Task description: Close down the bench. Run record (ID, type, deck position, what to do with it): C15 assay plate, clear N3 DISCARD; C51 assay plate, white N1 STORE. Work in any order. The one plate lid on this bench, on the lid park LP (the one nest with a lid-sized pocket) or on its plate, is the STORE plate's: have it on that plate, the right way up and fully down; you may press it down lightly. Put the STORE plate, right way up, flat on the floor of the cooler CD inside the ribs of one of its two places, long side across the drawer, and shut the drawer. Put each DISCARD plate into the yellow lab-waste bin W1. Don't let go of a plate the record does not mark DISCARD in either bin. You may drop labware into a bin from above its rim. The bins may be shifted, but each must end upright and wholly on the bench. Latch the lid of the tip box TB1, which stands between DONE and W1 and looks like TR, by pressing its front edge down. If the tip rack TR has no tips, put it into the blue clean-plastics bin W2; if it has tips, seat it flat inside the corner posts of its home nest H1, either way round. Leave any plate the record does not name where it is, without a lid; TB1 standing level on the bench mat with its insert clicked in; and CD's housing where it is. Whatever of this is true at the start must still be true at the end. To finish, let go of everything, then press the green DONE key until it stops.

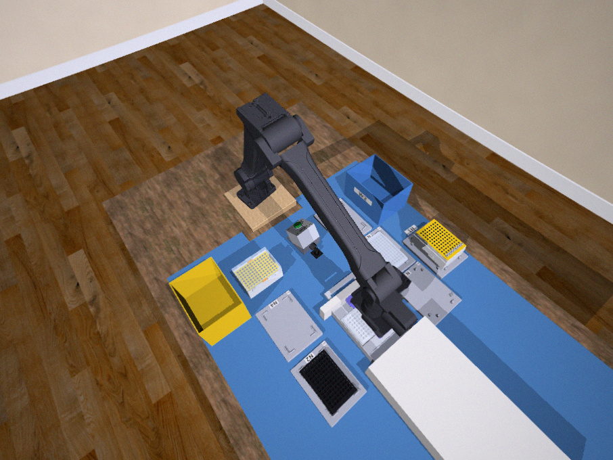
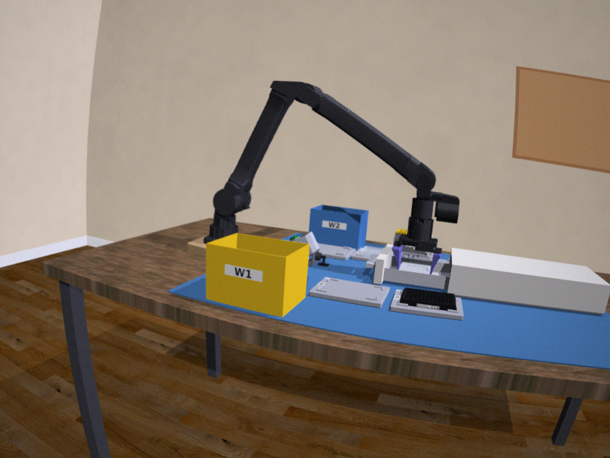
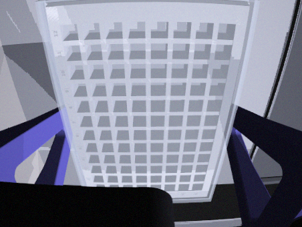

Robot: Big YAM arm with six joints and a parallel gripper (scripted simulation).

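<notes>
Now: the white plate right at my hand. Round my hand: cooler drawer: 40 mm ahead; then clear plate lid: right at my hand; then white cooler CD: 170 mm ahead, 20 mm to the right, 10 mm above.
</notes>
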